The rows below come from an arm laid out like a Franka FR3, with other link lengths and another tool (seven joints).
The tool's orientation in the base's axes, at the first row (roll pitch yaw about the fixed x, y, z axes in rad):
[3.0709 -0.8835 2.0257]
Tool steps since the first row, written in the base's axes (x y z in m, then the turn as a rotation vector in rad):
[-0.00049 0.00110 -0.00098 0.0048 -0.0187 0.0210]
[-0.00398 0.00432 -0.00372 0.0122 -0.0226 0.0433]
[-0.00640 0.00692 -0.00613 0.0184 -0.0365 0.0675]
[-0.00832 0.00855 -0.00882 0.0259 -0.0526 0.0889]
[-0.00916 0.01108 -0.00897 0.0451 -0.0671 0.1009]
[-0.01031 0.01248 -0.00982 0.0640 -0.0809 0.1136]
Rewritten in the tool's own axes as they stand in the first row. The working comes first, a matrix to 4 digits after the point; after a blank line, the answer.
The tool's axes in the first row as the columns of a matrix, in the base's axes (used below as rounded here):
[-0.2788 0.9200 -0.2753]
[0.5699 0.3892 0.7237]
[0.7730 0.0448 -0.6329]

[0.00001 -0.00007 0.00155 0.0042 -0.0019 -0.0281]
[0.00070 -0.00215 0.00658 0.0172 0.0044 -0.0471]
[0.00099 -0.00347 0.01065 0.0262 0.0057 -0.0742]
[0.00037 -0.00472 0.01406 0.0315 0.0073 -0.1015]
[0.00193 -0.00452 0.01622 0.0272 0.0199 -0.1248]
[0.00240 -0.00507 0.01809 0.0239 0.0325 -0.1481]

